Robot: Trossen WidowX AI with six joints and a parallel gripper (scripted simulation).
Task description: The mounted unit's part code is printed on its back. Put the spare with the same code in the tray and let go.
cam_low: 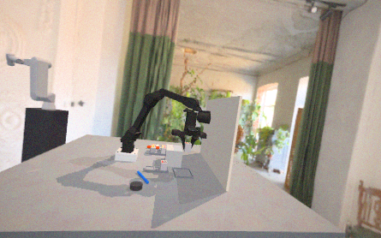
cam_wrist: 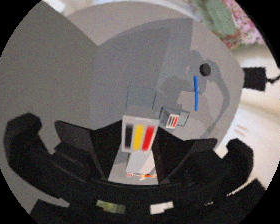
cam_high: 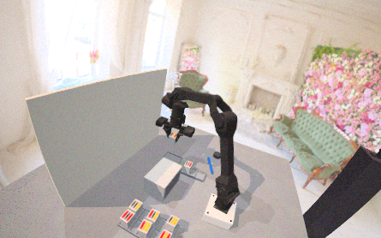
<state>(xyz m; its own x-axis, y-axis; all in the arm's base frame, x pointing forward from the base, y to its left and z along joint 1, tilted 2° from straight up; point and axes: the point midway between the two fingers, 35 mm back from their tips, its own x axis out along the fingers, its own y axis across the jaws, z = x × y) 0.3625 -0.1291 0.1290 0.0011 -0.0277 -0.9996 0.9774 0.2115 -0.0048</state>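
Right now my gripper tip is 13 cm above the shallow tray and 1 cm past it. Round my gripper tip: grey upright panel (20 cm to the left, 17 cm ahead, 9 cm above); blue pen (20 cm behind, 13 cm below, 12 cm to the right); grey box (18 cm to the left, 9 cm below, 8 cm behind).
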